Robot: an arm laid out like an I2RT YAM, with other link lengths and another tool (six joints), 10 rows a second.
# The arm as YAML. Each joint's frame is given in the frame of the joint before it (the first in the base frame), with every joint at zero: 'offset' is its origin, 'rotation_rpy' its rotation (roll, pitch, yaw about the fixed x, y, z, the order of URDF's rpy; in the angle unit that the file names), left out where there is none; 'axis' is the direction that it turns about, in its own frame. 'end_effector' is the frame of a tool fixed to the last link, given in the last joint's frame.
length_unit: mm
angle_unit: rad
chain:
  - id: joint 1
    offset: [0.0, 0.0, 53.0]
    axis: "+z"
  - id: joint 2
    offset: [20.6, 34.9, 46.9]
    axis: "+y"
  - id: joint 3
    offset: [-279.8, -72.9, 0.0]
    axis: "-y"
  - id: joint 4
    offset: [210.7, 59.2, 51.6]
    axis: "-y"
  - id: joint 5
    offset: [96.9, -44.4, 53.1]
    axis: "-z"
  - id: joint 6
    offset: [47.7, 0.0, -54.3]
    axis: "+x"
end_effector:
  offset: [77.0, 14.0, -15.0]
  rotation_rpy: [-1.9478, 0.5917, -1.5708]
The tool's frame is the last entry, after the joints.
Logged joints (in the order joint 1, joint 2, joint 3, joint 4, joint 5, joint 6), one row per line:
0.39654, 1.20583, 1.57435, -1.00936, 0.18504, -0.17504
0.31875, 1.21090, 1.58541, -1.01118, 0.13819, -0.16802
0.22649, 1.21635, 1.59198, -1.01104, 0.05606, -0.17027
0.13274, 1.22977, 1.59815, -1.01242, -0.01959, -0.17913
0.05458, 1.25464, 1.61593, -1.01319, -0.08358, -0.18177
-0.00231, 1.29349, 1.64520, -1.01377, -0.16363, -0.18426
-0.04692, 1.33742, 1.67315, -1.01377, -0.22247, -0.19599
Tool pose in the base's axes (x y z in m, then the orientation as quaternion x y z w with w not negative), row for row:
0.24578, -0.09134, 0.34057, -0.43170, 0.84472, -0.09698, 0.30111
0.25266, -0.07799, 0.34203, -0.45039, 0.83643, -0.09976, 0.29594
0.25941, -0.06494, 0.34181, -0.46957, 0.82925, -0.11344, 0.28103
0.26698, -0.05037, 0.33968, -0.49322, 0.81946, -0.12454, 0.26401
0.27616, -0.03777, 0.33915, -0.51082, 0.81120, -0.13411, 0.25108
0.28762, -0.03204, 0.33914, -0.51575, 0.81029, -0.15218, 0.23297
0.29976, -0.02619, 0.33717, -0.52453, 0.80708, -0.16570, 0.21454
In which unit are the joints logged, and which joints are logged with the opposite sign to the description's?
The joints are logged in radians. Opposite sign: joint 1, joint 5.
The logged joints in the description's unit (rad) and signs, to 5 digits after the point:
-0.39654, 1.20583, 1.57435, -1.00936, -0.18504, -0.17504
-0.31875, 1.21090, 1.58541, -1.01118, -0.13819, -0.16802
-0.22649, 1.21635, 1.59198, -1.01104, -0.05606, -0.17027
-0.13274, 1.22977, 1.59815, -1.01242, 0.01959, -0.17913
-0.05458, 1.25464, 1.61593, -1.01319, 0.08358, -0.18177
0.00231, 1.29349, 1.64520, -1.01377, 0.16363, -0.18426
0.04692, 1.33742, 1.67315, -1.01377, 0.22247, -0.19599

